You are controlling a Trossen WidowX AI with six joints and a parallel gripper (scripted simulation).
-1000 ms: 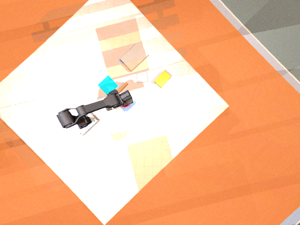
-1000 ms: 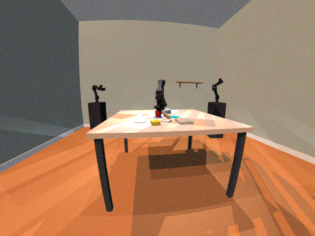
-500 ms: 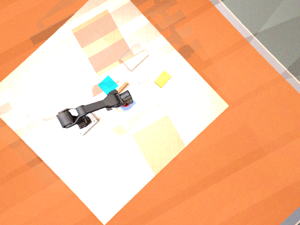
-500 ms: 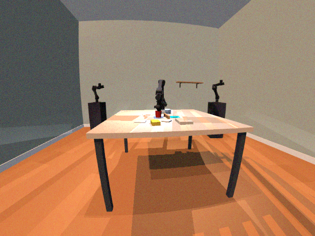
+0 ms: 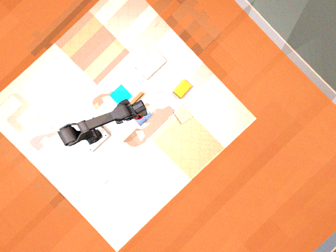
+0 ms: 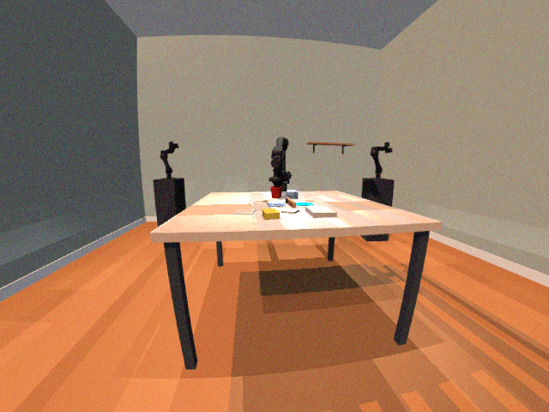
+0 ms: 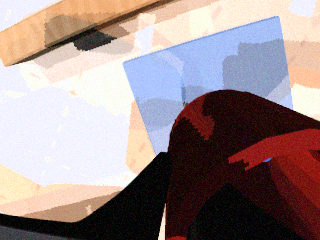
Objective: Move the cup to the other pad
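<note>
My gripper tip is 4 cm short of the yellow marble, 2 cm above it and 1 cm to the left of it. The rest, counted from my gripper tip: pale blue pad (9 cm below, 3 cm ahead, 1 cm to the right); then wooden bar (8 cm to the left, 8 cm below, 2 cm ahead); then cup (3 cm ahead, 1 cm to the right).
</note>
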